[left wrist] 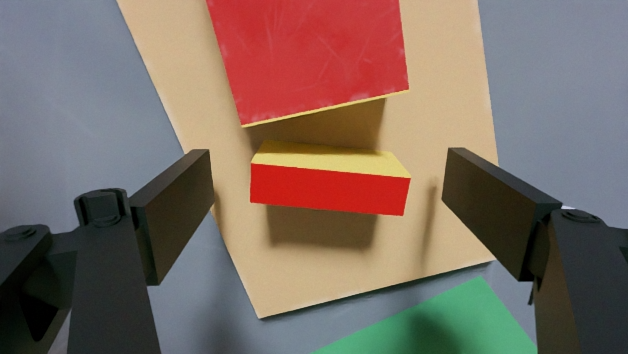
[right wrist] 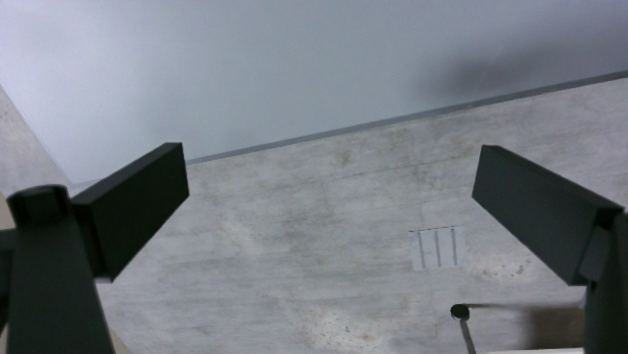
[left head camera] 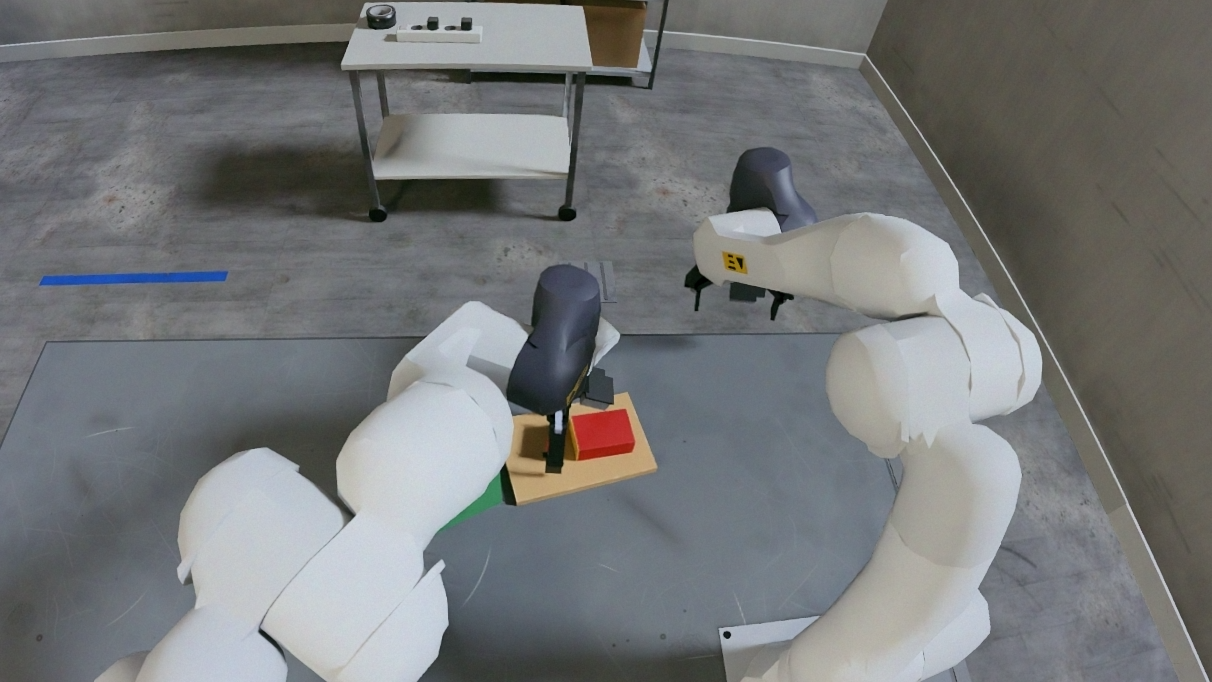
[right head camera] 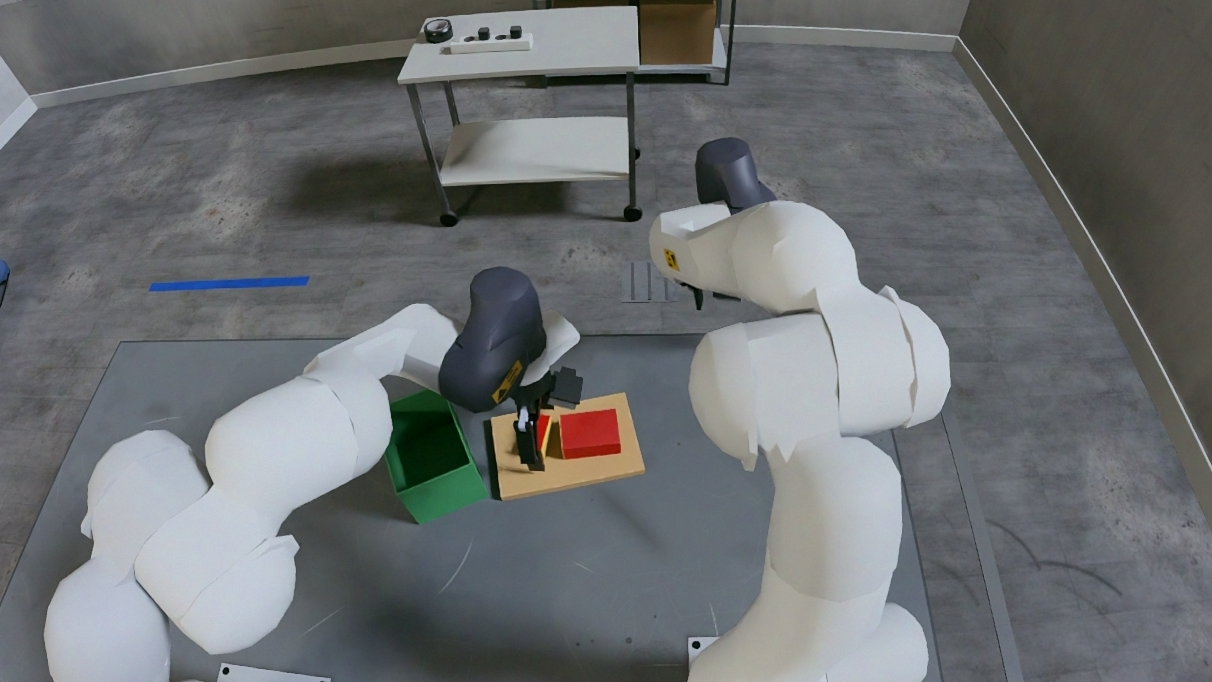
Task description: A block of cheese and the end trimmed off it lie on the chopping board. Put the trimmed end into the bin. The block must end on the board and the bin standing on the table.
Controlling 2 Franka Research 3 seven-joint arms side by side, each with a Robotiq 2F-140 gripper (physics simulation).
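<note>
The red cheese block lies on the tan chopping board. The trimmed end, a thin red and yellow slice, stands on the board beside the block, a narrow gap apart; my fingers mostly hide it in the left head camera. My left gripper is open over the board, a finger beyond each end of the slice. The green bin stands on the table left of the board. My right gripper is open and empty.
The right gripper hangs past the table's far edge. The left arm hides much of the bin in the left head camera. A white cart with a power strip stands on the floor behind the table.
</note>
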